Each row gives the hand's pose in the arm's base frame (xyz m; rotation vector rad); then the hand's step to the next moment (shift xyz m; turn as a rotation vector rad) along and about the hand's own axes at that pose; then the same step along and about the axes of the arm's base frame.
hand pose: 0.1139 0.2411 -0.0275 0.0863 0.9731 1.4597
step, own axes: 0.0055 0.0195 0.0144 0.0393 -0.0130 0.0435
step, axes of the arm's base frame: -0.0078 0.0153 0.0180 0.0288 0.0527 0.0003
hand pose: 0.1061 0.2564 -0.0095 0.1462 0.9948 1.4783
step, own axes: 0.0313 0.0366 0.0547 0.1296 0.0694 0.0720
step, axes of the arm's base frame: 0.0002 0.0591 0.0426 -0.0340 0.1575 0.0289
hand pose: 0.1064 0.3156 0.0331 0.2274 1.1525 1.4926
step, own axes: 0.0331 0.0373 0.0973 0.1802 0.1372 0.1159
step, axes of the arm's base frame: 0.0338 0.0843 0.0609 -0.0626 0.2338 0.0783
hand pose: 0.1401 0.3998 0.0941 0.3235 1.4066 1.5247
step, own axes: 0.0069 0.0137 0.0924 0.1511 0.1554 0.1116
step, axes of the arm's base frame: 0.0593 0.0631 0.0357 -0.0608 0.2116 0.1047
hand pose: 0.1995 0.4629 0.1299 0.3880 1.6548 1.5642
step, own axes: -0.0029 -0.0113 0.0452 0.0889 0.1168 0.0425
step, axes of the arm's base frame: 0.0377 0.0270 -0.0054 -0.0600 0.1133 0.0832
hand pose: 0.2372 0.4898 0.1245 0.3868 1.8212 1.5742
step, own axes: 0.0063 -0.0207 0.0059 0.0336 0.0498 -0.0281
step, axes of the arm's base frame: 0.0037 0.0038 -0.0218 -0.0532 0.0110 0.0381
